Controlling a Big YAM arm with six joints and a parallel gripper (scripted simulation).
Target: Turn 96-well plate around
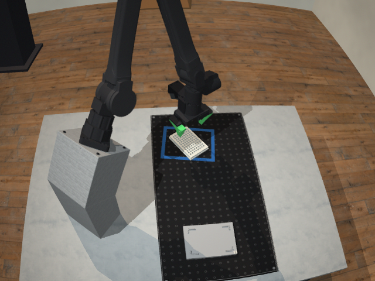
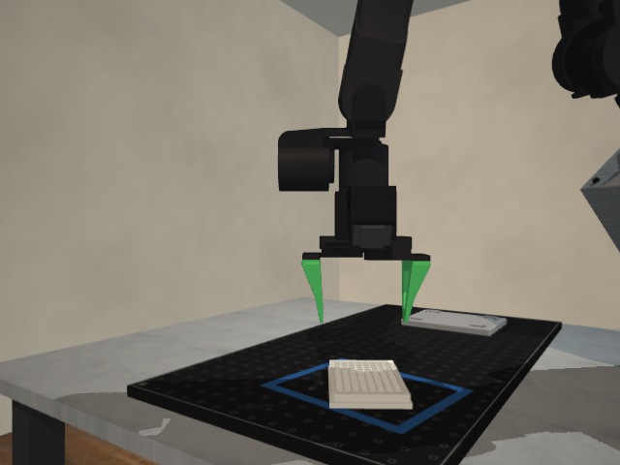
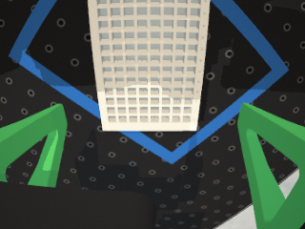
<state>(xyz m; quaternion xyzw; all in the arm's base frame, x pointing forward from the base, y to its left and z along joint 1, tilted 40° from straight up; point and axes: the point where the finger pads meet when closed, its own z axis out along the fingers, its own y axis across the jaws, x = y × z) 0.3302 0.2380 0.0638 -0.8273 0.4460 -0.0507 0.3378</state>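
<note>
My hand is 80 mm above the white 96-well plate. Also, from my hand: grey plate nest N1: 70 mm ahead, 400 mm to the right, 80 mm below; A1 mark: 150 mm ahead, 440 mm to the right, 70 mm below.
</note>
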